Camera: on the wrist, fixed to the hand. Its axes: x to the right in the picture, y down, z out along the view.
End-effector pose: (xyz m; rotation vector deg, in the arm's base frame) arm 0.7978 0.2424 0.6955 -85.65 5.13 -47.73
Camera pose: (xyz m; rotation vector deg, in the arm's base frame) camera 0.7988 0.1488 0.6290 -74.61 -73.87 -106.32
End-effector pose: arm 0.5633 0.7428 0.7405 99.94 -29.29 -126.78
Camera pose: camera 0.6417 0.6591 0.7352 -74.44 -32.70 93.59
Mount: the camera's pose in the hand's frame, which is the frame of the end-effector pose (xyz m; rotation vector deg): 0.0219 0.0728 -0.0860 7.68 -5.96 -86.76
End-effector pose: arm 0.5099 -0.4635 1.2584 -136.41 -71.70 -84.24
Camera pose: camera 0.5019 -0.5375 1.3458 46.55 132.33 48.04
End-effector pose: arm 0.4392 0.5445 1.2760 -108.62 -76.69 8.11
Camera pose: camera 0.5464 0.5076 1.2941 -22.64 -135.45 -24.47
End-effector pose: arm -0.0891 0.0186 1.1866 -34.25 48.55 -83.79
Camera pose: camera -0.1152 0.0133 1.0750 -75.79 3.56 -157.15
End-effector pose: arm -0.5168 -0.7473 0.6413 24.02 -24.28 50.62
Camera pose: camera -0.5477 -0.6478 0.5932 42.27 -2.87 -33.70
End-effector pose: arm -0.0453 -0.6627 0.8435 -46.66 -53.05 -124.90
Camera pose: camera -0.0302 -0.7764 0.8393 0.38 79.23 115.98
